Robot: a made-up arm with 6 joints.
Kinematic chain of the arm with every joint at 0, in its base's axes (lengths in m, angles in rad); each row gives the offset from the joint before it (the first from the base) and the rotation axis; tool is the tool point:
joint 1: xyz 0 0 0.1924 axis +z
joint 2: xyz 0 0.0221 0 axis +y
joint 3: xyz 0 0 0.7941 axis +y
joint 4: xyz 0 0 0.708 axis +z
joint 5: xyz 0 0 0 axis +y
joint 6: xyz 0 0 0.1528 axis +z
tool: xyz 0 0 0
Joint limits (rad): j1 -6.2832..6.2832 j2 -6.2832..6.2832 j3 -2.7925..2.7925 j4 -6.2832..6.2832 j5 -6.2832..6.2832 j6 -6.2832..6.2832
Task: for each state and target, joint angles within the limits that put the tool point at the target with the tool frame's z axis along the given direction. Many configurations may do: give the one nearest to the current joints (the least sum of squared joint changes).
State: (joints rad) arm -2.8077 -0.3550 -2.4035 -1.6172 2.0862 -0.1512
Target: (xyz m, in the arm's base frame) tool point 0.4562 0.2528 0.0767 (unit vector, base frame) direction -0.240 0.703 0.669
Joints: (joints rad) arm -2.8118 -0.9218 -2.3890 -1.7206 2.2913 -0.1512
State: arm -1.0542 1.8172 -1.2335 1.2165 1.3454 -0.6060
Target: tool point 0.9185 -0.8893 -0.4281 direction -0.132 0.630 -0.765
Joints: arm -0.8260 2.1717 -0.5237 0.3889 2.0853 -0.6060
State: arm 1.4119 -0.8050 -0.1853 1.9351 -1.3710 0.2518
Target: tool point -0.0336 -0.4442 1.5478 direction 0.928 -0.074 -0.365
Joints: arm 1.2332 -0.4563 0.2908 1.7620 -1.9814 0.2518
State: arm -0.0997 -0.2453 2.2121 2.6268 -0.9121 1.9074
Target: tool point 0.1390 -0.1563 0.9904 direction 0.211 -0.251 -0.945
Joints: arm -0.9745 -0.6480 1.7668 3.1755 -1.6904 1.9074
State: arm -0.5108 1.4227 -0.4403 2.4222 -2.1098 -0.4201
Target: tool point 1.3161 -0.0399 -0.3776 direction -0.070 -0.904 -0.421
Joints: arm 0.0573 2.2409 -0.6526 2.0109 -1.6853 -0.4201
